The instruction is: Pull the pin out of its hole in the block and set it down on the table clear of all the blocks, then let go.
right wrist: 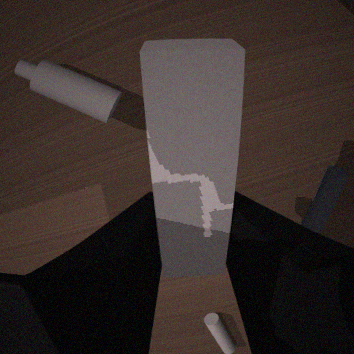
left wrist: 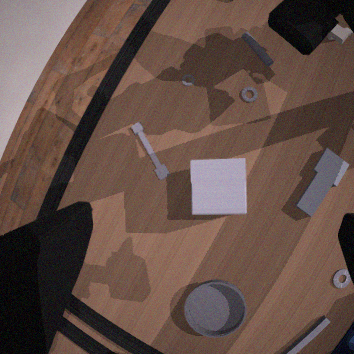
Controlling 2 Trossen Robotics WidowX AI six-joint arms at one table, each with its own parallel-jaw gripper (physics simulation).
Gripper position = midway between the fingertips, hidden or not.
Labels:
My left gripper shows in the left wrist view point(223, 222); in the right wrist view it is out of frame. My right gripper shows in the right wrist view point(189, 203) and in the left wrist view point(313, 22). A round dish shows in the left wrist view point(214, 308); in the right wrist view it is out of frame.

